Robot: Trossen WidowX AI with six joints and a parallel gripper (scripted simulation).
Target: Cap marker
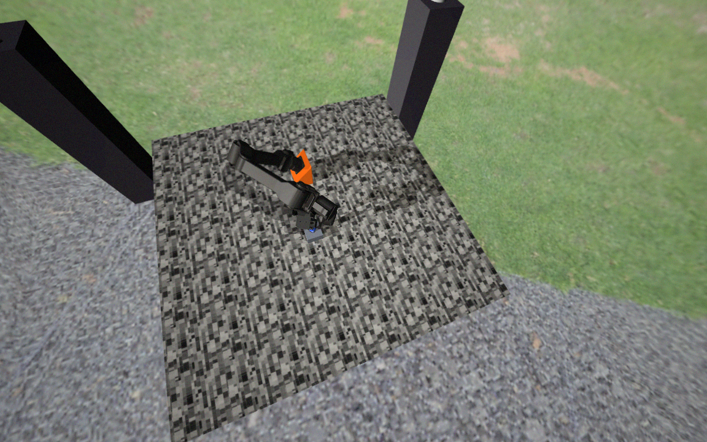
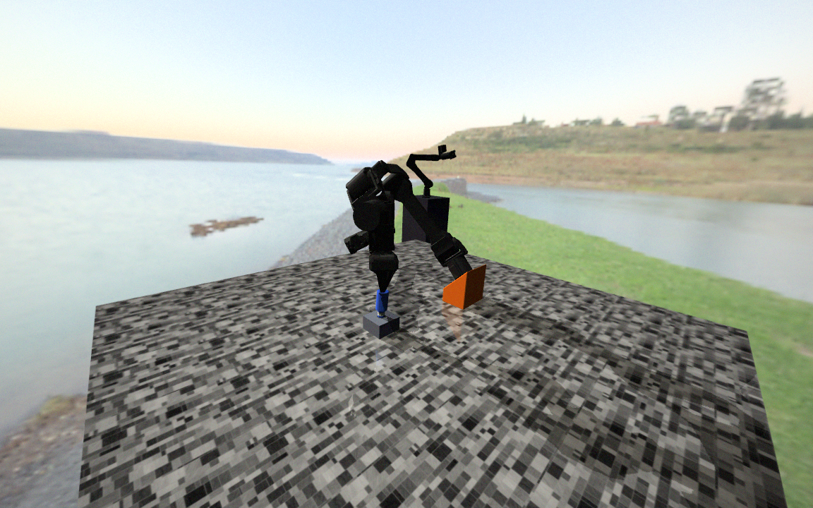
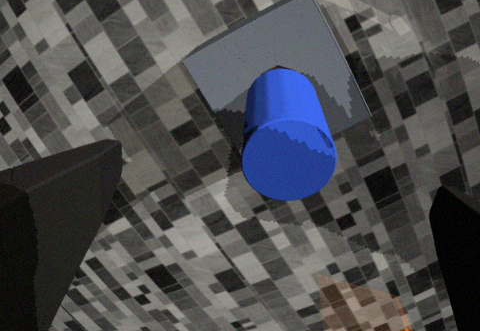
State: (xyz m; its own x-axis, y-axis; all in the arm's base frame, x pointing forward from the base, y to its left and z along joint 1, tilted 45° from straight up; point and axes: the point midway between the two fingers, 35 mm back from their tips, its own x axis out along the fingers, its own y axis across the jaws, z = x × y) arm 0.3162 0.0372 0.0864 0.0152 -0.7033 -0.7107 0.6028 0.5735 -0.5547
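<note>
The blue cap lies 40 mm below my gripper tip.
</note>
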